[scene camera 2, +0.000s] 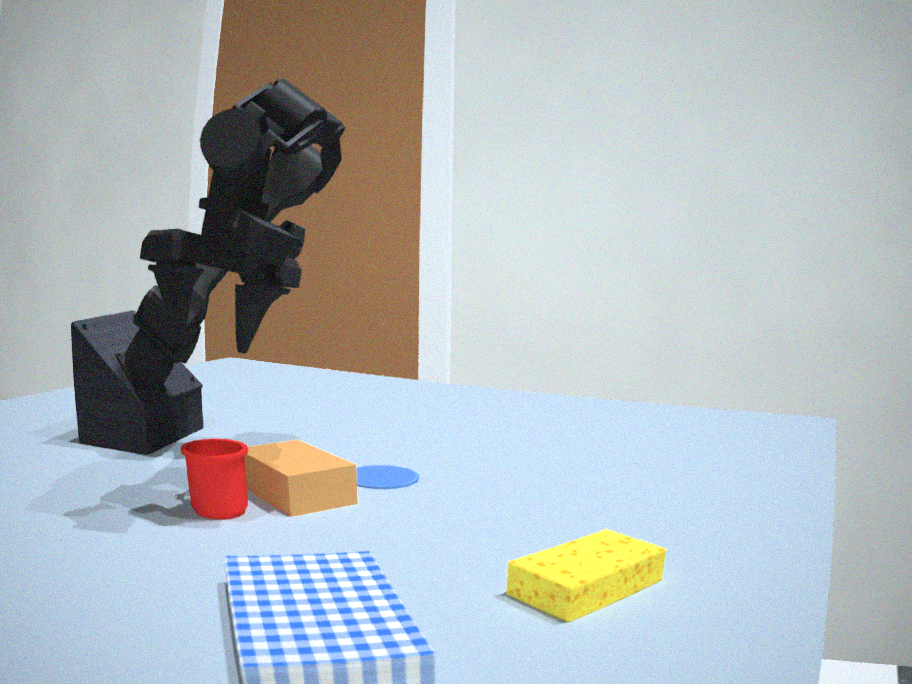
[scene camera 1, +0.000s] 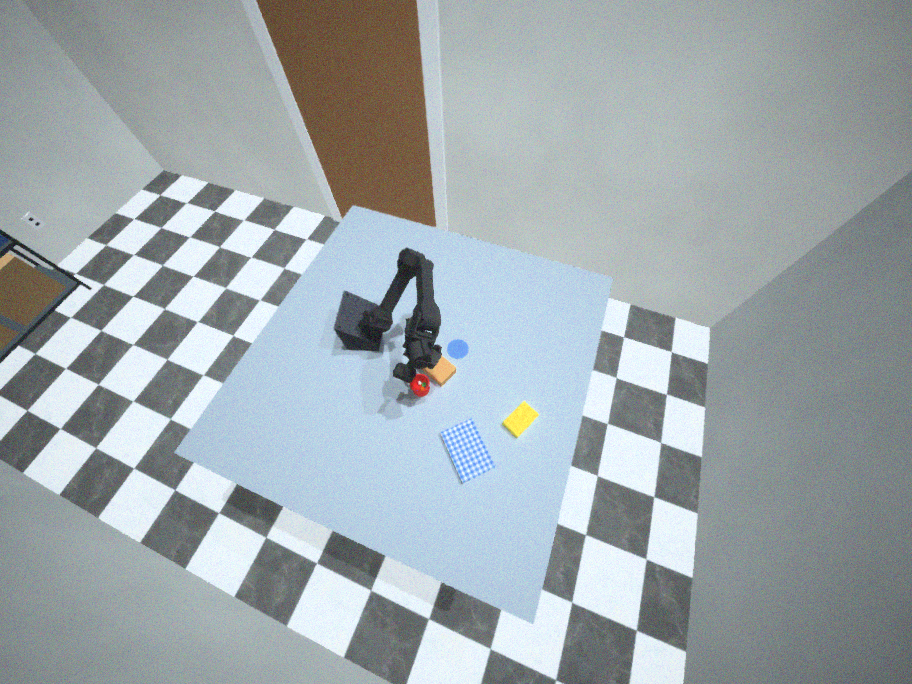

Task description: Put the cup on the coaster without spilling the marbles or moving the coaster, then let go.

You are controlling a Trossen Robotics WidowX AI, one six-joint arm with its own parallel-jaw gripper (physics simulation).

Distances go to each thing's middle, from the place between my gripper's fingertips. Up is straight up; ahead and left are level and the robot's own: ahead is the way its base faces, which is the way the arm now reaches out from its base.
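Red cup (scene camera 2: 216, 473): my gripper is 1 cm short of it, 1 cm to the left of it and 13 cm above it. Distances from my hand for the others: blue coaster (scene camera 2: 377, 476), 5 cm ahead, 20 cm to the left, 16 cm below; brown block (scene camera 2: 296, 478), 2 cm ahead, 9 cm to the left, 14 cm below.
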